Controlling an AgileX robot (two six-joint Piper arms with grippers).
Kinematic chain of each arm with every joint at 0, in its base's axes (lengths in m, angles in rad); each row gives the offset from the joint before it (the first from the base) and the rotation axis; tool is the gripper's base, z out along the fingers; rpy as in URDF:
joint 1: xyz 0 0 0.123 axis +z
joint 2: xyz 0 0 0 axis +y
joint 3: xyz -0.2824 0 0.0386 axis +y
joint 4: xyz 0.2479 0 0.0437 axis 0.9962 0 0.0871
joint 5: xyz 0 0 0 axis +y
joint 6: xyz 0.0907 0 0.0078 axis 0.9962 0 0.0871
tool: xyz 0 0 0 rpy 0 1.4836 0
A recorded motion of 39 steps. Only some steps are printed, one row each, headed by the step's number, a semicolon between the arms.
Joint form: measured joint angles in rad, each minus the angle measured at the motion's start. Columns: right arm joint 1, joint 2, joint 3, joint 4, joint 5, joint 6; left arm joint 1, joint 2, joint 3, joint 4, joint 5, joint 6.
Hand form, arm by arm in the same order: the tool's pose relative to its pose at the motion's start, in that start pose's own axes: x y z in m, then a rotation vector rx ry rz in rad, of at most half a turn. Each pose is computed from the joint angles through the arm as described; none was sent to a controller.
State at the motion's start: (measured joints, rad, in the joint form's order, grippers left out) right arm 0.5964 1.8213 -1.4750 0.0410 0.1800 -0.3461; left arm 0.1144 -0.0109 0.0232 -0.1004 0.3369 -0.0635
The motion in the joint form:
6: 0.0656 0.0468 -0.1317 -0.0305 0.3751 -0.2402; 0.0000 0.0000 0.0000 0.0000 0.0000 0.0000
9: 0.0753 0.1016 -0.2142 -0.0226 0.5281 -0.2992; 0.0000 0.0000 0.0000 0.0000 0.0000 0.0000
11: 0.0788 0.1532 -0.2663 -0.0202 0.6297 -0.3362; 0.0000 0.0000 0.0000 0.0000 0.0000 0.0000
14: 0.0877 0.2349 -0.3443 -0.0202 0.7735 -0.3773; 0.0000 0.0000 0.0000 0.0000 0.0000 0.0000
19: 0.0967 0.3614 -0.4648 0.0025 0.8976 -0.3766; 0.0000 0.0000 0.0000 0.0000 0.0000 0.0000
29: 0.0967 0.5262 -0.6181 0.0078 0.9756 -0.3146; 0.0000 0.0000 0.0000 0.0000 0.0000 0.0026
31: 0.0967 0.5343 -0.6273 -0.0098 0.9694 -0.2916; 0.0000 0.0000 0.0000 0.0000 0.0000 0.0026
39: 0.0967 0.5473 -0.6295 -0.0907 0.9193 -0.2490; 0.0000 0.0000 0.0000 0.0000 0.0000 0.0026
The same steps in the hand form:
6: -0.0031 0.0289 0.0023 -0.1728 0.2408 -0.3041; 0.0000 0.0000 0.0000 0.0000 0.0000 0.0000
9: -0.0003 0.0353 0.0112 -0.2472 0.3435 -0.3624; 0.0000 0.0000 0.0000 0.0000 0.0000 0.0000
11: 0.0079 0.0402 0.0215 -0.3045 0.4276 -0.3993; 0.0000 0.0000 0.0000 0.0000 0.0000 0.0000
14: 0.0212 0.0494 0.0371 -0.3909 0.5493 -0.4445; 0.0000 0.0000 0.0000 0.0000 0.0000 0.0000
19: 0.0373 0.0623 0.0641 -0.4716 0.6551 -0.4303; 0.0000 0.0000 0.0000 0.0000 0.0000 0.0000
29: 0.0614 0.0726 0.1023 -0.4939 0.7469 -0.3668; 0.0000 0.0000 0.0000 0.0000 0.0000 0.0026
31: 0.0621 0.0715 0.1049 -0.4709 0.7505 -0.3593; 0.0000 0.0000 0.0000 0.0000 0.0000 0.0026
39: 0.0655 0.0661 0.1124 -0.3890 0.7443 -0.3842; 0.0000 0.0000 0.0000 0.0000 0.0000 0.0026

